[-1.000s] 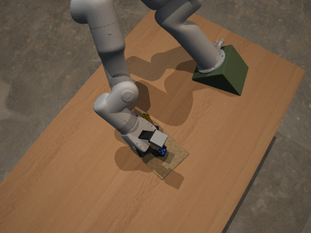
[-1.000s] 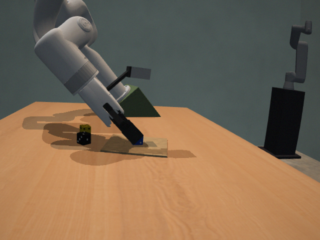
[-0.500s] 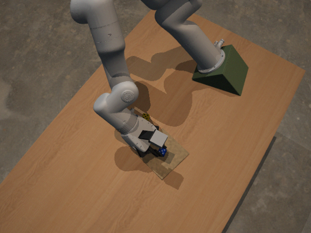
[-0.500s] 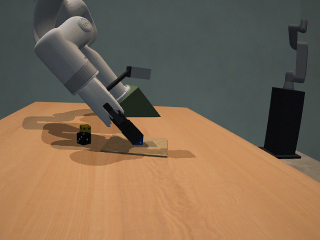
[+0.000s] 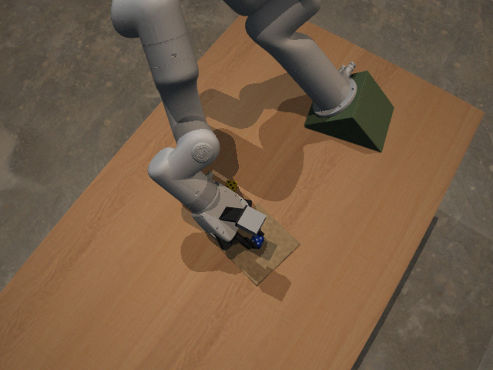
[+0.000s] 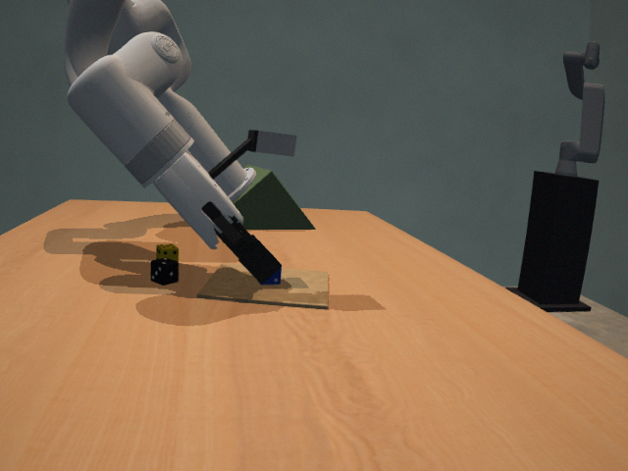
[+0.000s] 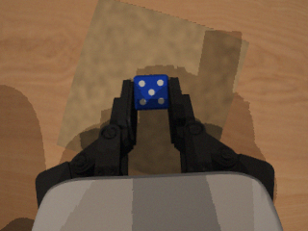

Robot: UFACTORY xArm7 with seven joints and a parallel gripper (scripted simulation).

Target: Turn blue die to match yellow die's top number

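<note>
Right now my hand is 2 cm above the blue die and 1 cm to the right of it. The rest, counted from my hand: black die (11 cm to the right, 2 cm below); then yellow die (12 cm to the right, 7 cm behind, 2 cm below); then tan mat (3 cm below, 2 cm to the left).
</note>
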